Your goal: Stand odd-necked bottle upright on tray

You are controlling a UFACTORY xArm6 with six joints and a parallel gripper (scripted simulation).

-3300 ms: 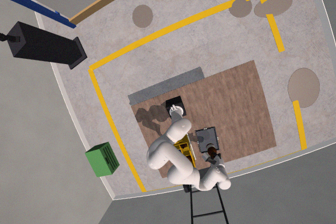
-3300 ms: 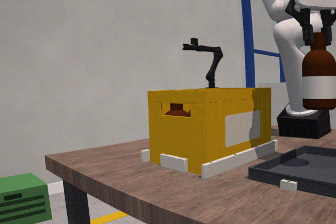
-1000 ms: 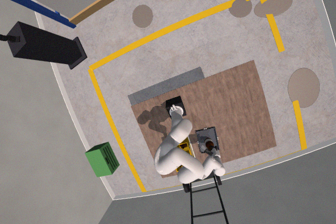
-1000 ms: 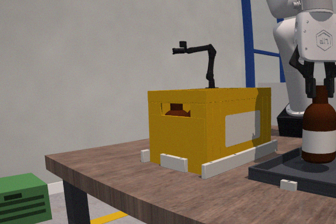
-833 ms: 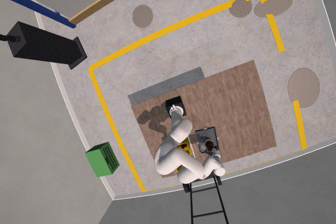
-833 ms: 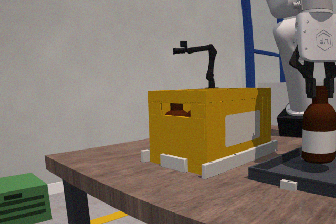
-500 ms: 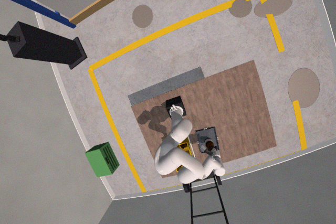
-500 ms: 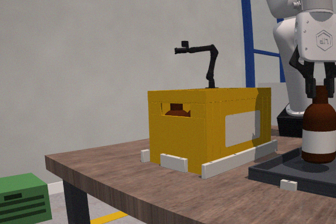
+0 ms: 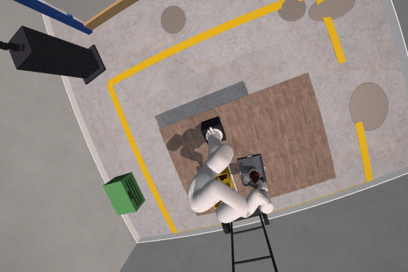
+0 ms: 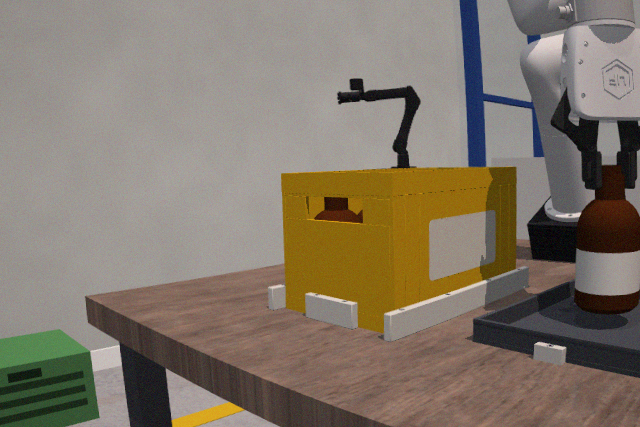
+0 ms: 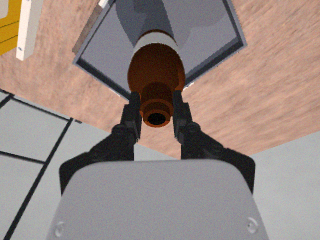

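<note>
The dark tray lies 160 mm below my hand. From my hand the other things lie so: yellow crate (270 mm to the right, 90 mm below, 30 mm behind).
</note>
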